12 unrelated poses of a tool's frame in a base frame.
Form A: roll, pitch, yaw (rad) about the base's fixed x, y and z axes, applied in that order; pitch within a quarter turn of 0, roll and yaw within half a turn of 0; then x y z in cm.
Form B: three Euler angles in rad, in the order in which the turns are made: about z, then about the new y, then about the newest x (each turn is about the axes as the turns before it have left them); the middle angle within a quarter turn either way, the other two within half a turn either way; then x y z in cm. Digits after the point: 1 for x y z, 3 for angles.
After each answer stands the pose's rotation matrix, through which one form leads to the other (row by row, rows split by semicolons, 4 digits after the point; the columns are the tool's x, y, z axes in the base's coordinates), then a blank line. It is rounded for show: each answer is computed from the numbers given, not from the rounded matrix.
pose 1, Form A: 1.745, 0.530, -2.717, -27.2, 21.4, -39.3
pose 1, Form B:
-2.717, 0.530, 1.745, -27.2, 21.4, -39.3
-0.7862 -0.5251 -0.3259; -0.3554 -0.0472 0.9335; -0.5055 0.8497 -0.1495

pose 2, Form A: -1.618, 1.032, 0.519, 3.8, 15.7, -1.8
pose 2, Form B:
0.519, 1.032, -1.618, 3.8, 15.7, -1.8
0.4455 -0.7211 -0.5306; 0.2545 -0.4662 0.8473; -0.8583 -0.5125 -0.0242

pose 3, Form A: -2.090, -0.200, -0.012, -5.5, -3.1, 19.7
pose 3, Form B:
-0.012, -0.200, -2.090, -5.5, -3.1, 19.7
0.9800 0.1665 0.1090; -0.0118 -0.4982 0.8670; 0.1987 -0.8509 -0.4863

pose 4, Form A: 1.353, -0.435, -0.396, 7.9, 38.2, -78.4
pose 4, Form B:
-0.396, -0.435, 1.353, 7.9, 38.2, -78.4
0.8367 -0.2963 -0.4606; -0.3498 0.3581 -0.8657; 0.4214 0.8854 0.1960

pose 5, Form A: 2.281, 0.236, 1.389, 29.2, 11.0, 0.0
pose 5, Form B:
1.389, 0.236, 2.281, 29.2, 11.0, 0.0
0.1758 0.6733 0.7182; 0.9563 0.0565 -0.2870; -0.2338 0.7372 -0.6339

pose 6, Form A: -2.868, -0.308, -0.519, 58.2, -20.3, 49.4
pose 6, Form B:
-0.519, -0.308, -2.868, 58.2, -20.3, 49.4
0.8275 -0.4064 0.3875; -0.4727 -0.8766 0.0898; 0.3032 -0.2575 -0.9175

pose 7, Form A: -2.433, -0.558, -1.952, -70.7, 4.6, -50.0
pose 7, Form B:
-1.952, -0.558, -2.433, -70.7, 4.6, -50.0
-0.3156 -0.8330 0.4545; -0.7874 -0.0374 -0.6153; 0.5295 -0.5521 -0.6441

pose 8, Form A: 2.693, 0.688, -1.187, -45.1, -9.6, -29.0
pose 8, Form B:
-1.187, 0.688, 2.693, -45.1, -9.6, -29.0
0.2893 -0.7324 -0.6164; -0.7163 -0.5928 0.3681; -0.6350 0.3350 -0.6961

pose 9, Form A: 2.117, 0.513, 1.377, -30.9, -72.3, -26.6
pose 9, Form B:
1.377, 0.513, 2.117, -30.9, -72.3, -26.6
0.1678 0.5905 0.7894; 0.8550 0.3115 -0.4147; -0.4908 0.7445 -0.4526

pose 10, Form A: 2.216, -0.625, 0.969, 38.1, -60.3, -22.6
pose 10, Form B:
0.969, -0.625, 2.216, 38.1, -60.3, -22.6
0.4591 0.2311 0.8578; 0.6685 -0.7258 -0.1623; 0.5851 0.6479 -0.4877

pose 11, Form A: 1.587, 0.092, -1.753, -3.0, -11.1, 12.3
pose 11, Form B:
-1.753, 0.092, 1.587, -3.0, -11.1, 12.3
-0.1804 -0.0326 -0.9830; -0.9793 -0.0874 0.1826; -0.0919 0.9956 -0.0161

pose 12, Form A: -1.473, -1.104, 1.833, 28.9, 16.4, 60.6
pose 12, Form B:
1.833, -1.104, -1.473, 28.9, 16.4, 60.6
-0.1167 -0.3247 -0.9386; 0.4346 0.8331 -0.3422; 0.8930 -0.4479 0.0439

